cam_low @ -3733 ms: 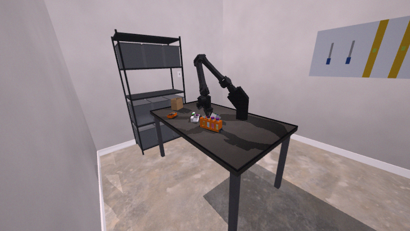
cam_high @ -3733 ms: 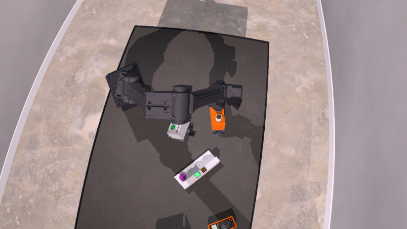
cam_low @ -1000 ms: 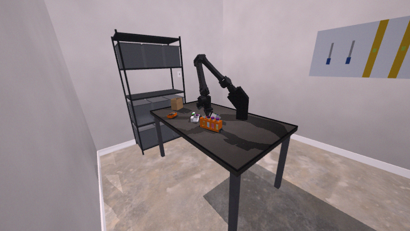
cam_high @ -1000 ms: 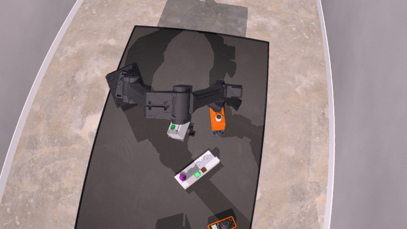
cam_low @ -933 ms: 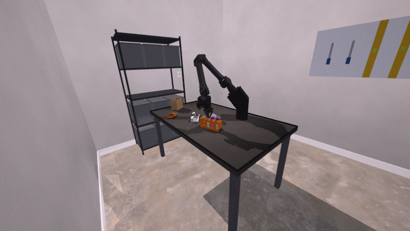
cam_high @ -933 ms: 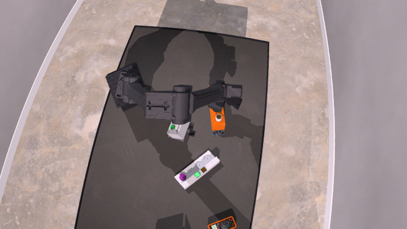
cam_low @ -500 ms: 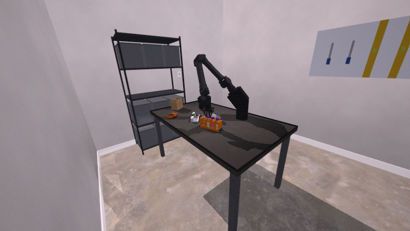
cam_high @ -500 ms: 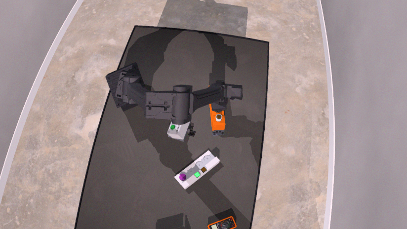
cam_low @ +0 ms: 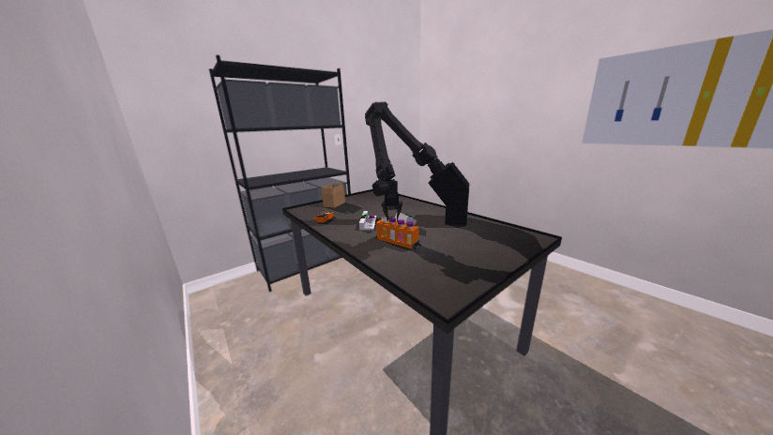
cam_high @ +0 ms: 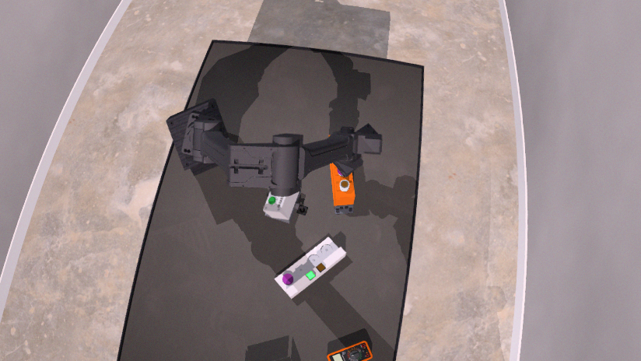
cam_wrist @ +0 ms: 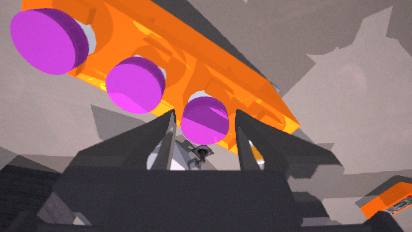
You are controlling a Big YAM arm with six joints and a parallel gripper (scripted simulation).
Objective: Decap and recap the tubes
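Right now my hand is 150 mm past the cap, 340 mm to the left of it and 100 mm above it. Round my hand: green key 210 mm behind, 100 mm to the right, 50 mm below; then blue key 200 mm behind, 60 mm to the right, 50 mm below; then key housing 190 mm behind, 80 mm to the right, 60 mm below.
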